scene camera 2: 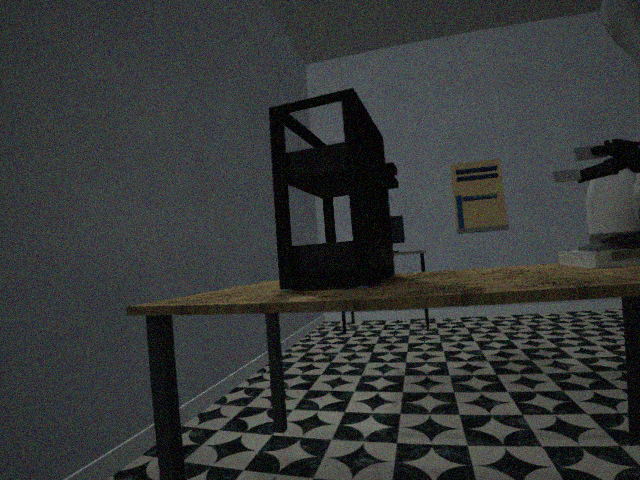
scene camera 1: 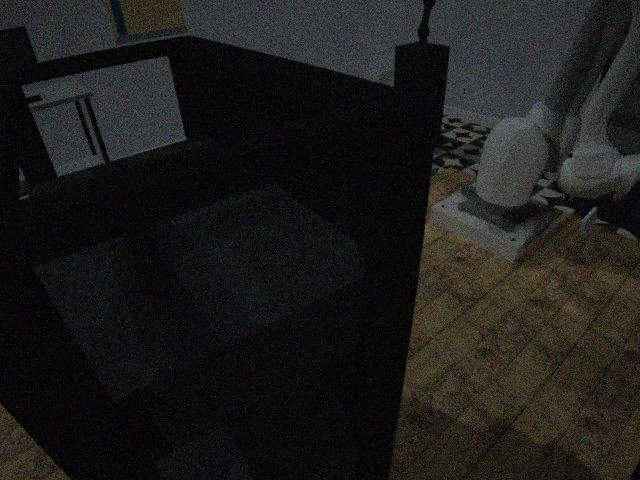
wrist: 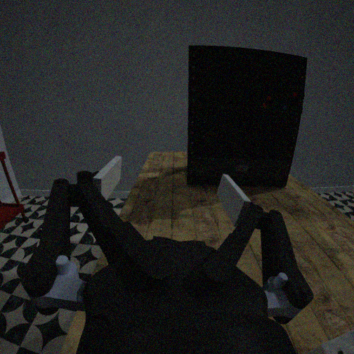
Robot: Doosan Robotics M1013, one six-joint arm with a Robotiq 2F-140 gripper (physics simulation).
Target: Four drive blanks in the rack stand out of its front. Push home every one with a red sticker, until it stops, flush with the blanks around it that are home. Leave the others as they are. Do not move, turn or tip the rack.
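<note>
Scene camera 1: black rack (scene camera 1: 244, 297). Scene camera 2: the gripper (scene camera 2: 563, 166), black rack (scene camera 2: 356, 167). Wrist view: black rack (wrist: 253, 146), the gripper (wrist: 171, 176).
</note>
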